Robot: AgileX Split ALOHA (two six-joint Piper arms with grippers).
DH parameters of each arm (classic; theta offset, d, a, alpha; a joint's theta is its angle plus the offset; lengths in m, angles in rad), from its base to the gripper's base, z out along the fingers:
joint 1: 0 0.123 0 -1.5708
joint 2: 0.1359 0 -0.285 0
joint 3: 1.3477 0 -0.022 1.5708
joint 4: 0 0.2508 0 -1.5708
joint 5: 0 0 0.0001 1.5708
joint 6: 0 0.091 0 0
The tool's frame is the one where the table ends.
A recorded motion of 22 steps. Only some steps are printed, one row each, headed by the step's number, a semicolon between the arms.
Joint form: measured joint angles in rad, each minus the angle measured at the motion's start. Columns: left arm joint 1, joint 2, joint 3, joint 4, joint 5, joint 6; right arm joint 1, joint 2, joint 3, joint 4, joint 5, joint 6.
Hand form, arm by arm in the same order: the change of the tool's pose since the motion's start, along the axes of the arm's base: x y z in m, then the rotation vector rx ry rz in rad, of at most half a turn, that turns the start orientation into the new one. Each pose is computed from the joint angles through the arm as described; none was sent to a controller.
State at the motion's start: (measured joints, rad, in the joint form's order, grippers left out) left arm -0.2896 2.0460 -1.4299 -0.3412 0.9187 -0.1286; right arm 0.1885 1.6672 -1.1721 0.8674 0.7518 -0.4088
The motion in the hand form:
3: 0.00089 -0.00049 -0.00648 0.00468 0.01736 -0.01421; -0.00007 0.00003 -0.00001 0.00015 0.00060 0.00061
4: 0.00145 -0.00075 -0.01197 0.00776 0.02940 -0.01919; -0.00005 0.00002 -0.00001 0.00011 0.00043 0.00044
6: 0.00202 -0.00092 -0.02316 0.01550 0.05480 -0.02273; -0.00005 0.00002 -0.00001 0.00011 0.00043 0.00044
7: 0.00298 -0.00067 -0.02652 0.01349 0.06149 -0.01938; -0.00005 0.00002 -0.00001 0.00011 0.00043 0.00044
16: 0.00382 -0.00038 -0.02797 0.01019 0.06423 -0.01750; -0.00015 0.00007 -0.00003 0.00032 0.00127 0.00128
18: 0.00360 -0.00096 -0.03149 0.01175 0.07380 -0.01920; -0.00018 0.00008 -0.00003 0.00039 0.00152 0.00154
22: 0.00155 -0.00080 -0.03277 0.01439 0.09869 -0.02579; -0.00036 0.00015 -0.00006 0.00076 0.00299 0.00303
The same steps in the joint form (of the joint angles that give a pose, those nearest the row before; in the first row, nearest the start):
3: 0.0000 0.0190 -0.0052 -0.0010 0.0081 0.0130; 0.0000 0.0000 0.0000 0.0000 0.0009 0.0000
4: 0.0000 0.0333 -0.0065 -0.0021 0.0090 0.0185; 0.0000 0.0000 0.0000 0.0000 0.0006 0.0000
6: 0.0000 0.0608 -0.0065 -0.0021 0.0090 0.0222; 0.0000 0.0000 0.0000 0.0000 0.0006 0.0000
7: 0.0020 0.0707 -0.0088 -0.0069 0.0078 0.0239; 0.0000 0.0000 0.0000 0.0000 0.0006 0.0000
16: 0.0041 0.0759 -0.0113 -0.0119 0.0077 0.0269; 0.0000 0.0000 0.0000 0.0000 0.0018 0.0000
18: 0.0029 0.0845 -0.0113 -0.0131 0.0089 0.0277; 0.0000 0.0000 0.0000 0.0000 0.0022 0.0000
22: 0.0029 0.0877 -0.0113 -0.0131 0.0318 0.0277; 0.0000 0.0000 0.0000 0.0000 0.0043 0.0000

